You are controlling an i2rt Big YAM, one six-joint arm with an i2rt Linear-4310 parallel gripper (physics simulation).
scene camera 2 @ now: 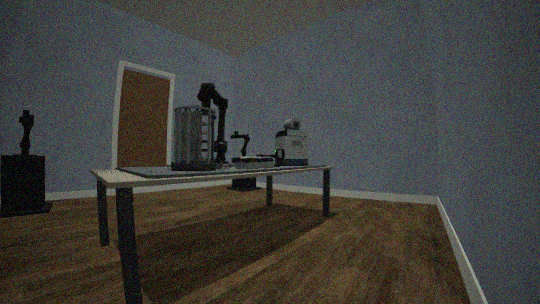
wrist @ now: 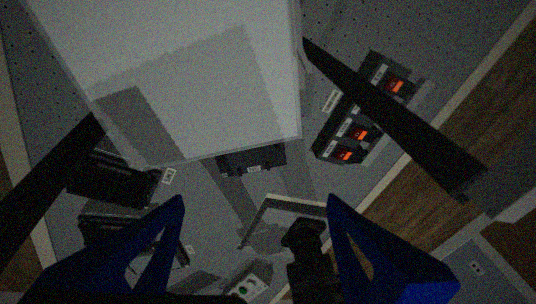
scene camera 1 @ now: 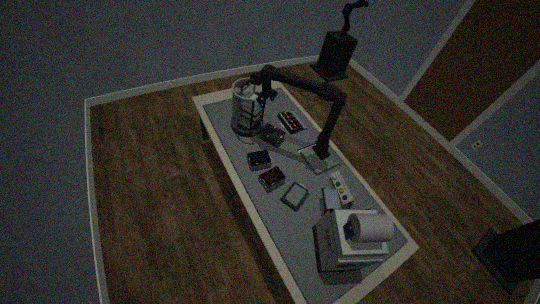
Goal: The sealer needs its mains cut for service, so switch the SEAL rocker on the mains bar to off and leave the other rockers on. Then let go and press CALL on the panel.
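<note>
The dark mains bar (scene camera 1: 291, 121) (wrist: 327, 131) lies on the table beside the round cage. Several orange-lit rockers show on it; a black strut hides part of the bar in the wrist view, and the labels are too blurred to tell which is SEAL. The button panel (scene camera 1: 348, 194) (wrist: 254, 286) stands beyond the arm's base, with green, yellow and blue buttons; I cannot tell which is CALL. My gripper (scene camera 1: 267, 98) (wrist: 255, 201) is open and empty, high above the table, close beside the cage and apart from the bar. In scene camera 2 its fingers are unclear.
The tall round cage (scene camera 1: 245, 132) (scene camera 2: 192, 166) stands beside the gripper. A large pale panel (wrist: 190, 75) fills the wrist view's upper left. Dark boxes (scene camera 1: 259, 159) (scene camera 1: 271, 178) and a framed tray (scene camera 1: 285, 201) lie mid-table. A white machine with a roll (scene camera 1: 372, 228) (scene camera 2: 295, 148) stands at the far end.
</note>
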